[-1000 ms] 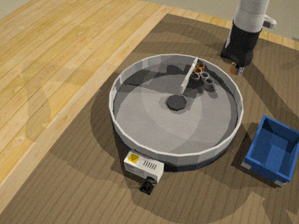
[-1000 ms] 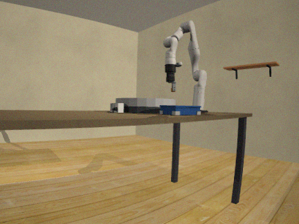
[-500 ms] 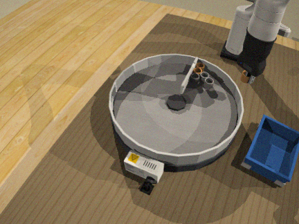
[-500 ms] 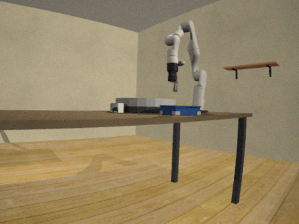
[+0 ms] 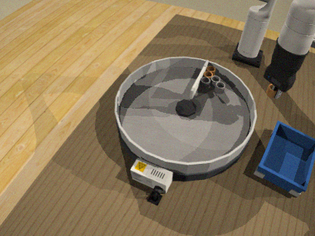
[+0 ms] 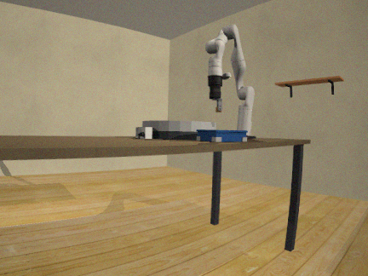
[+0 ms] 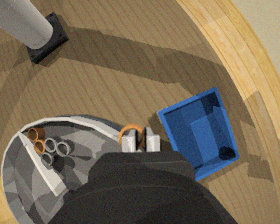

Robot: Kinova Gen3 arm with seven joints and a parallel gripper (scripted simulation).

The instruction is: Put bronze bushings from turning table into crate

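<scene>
The blue crate is 14 cm below my hand, 11 cm to the left of it and 9 cm ahead of it. From my hand the other things lie so: turning table 24 cm to the right, 12 cm below, 8 cm ahead.
</scene>
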